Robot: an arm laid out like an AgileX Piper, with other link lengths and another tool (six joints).
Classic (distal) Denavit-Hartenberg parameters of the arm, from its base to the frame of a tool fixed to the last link. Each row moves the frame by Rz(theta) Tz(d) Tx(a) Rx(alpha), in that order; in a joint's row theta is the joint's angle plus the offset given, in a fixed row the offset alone. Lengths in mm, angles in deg.
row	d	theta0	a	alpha
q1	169.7	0	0	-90
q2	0	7.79	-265.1	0
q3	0	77.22	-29	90
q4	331	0	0	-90
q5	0	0	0	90
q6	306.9	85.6	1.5	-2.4
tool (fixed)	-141	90	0	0
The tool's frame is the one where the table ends.
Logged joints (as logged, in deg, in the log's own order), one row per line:
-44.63 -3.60 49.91 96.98 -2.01 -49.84
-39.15 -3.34 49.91 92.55 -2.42 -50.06
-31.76 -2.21 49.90 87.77 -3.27 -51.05
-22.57 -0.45 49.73 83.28 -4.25 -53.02
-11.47 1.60 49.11 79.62 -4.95 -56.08
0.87 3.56 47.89 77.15 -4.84 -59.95
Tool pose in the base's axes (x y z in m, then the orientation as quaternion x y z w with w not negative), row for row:
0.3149 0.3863 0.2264 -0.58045 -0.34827 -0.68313 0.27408
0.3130 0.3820 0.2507 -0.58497 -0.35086 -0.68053 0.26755
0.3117 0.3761 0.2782 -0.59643 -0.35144 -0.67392 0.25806
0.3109 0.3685 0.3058 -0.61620 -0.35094 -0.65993 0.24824
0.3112 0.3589 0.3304 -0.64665 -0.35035 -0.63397 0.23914
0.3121 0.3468 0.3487 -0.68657 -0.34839 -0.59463 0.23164
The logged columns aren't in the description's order. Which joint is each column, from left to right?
Columns, left to right: q5, q4, q1, q2, q6, q3.
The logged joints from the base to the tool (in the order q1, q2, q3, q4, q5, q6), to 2 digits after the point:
49.91 96.98 -49.84 -3.60 -44.63 -2.01
49.91 92.55 -50.06 -3.34 -39.15 -2.42
49.90 87.77 -51.05 -2.21 -31.76 -3.27
49.73 83.28 -53.02 -0.45 -22.57 -4.25
49.11 79.62 -56.08 1.60 -11.47 -4.95
47.89 77.15 -59.95 3.56 0.87 -4.84

